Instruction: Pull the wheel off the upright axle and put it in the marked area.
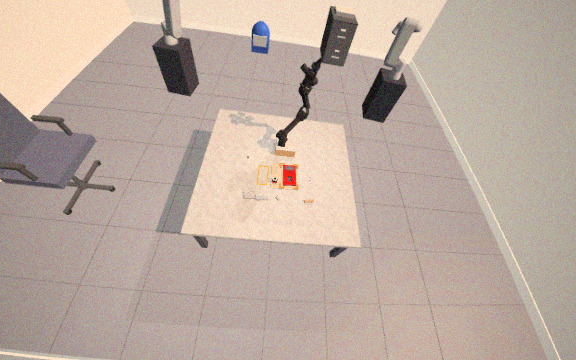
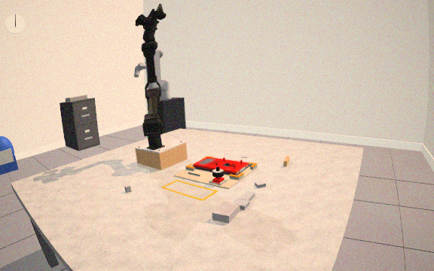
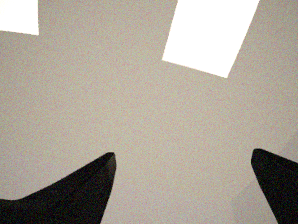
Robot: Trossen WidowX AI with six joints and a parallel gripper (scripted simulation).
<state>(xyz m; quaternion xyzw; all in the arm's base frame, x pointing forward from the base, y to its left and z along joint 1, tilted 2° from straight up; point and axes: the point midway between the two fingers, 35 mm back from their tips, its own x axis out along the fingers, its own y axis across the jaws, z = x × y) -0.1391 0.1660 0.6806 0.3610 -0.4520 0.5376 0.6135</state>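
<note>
My gripper tip is now 51 cm short of the wheel, 14 cm to the left of it and 76 cm above it.
</note>
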